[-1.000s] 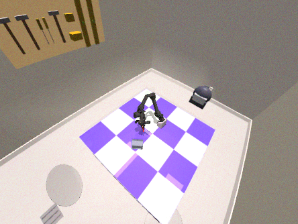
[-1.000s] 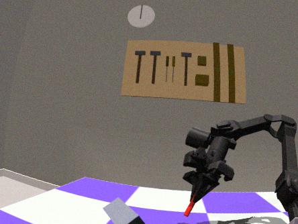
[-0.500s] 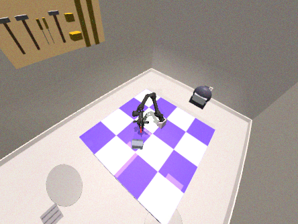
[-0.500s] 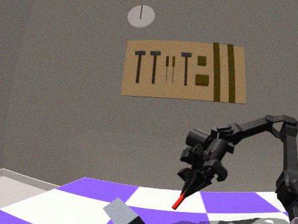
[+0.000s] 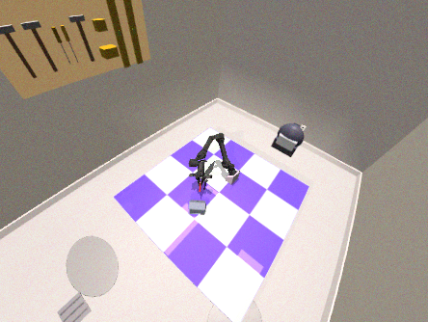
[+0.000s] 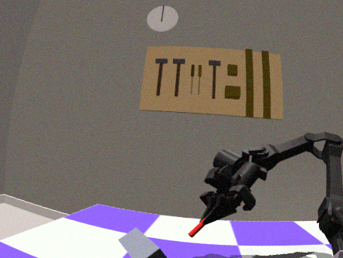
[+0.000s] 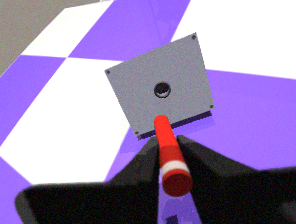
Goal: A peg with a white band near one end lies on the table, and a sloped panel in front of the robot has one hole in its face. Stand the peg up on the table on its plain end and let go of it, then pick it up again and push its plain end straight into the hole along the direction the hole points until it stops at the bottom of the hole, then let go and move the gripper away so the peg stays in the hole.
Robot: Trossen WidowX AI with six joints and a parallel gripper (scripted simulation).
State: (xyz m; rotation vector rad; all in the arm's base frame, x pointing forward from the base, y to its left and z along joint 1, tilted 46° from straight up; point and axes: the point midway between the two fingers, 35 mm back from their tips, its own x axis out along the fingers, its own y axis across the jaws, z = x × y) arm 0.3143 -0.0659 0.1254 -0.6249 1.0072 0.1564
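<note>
Now: gripper tip 10 cm short of the grey sloped panel, 8 cm above it and 6 cm to the right of it. From my gripper tip the other things lie so: red peg (1 cm to the right, 1 cm behind, 1 cm above).
</note>
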